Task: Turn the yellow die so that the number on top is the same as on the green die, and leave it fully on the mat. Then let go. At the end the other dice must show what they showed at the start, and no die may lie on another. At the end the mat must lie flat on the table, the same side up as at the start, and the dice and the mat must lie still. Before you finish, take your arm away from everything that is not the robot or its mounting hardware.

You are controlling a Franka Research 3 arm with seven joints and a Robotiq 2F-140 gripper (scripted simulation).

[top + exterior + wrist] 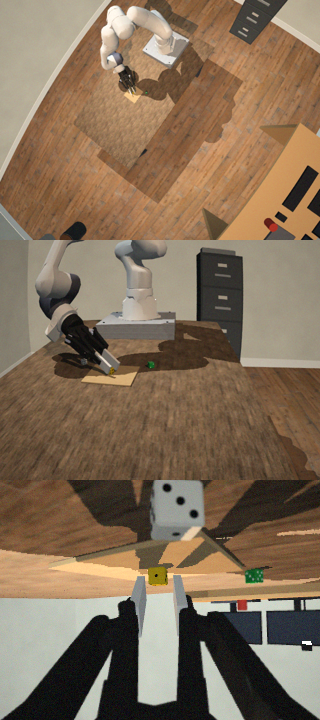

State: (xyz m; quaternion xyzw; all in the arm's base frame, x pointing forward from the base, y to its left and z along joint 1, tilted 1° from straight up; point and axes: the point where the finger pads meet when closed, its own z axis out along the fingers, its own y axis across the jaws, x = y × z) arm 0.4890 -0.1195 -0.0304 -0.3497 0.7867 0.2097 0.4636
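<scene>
The yellow die lies 2 cm below my hand, 1 cm to the left of it and 1 cm ahead of it. From my hand the other things lie so: white die (9 cm behind, 8 cm to the right, 3 cm below); tan mat (3 cm below, 1 cm to the left, 1 cm ahead); green die (13 cm to the left, 4 cm behind, 3 cm below).
</scene>
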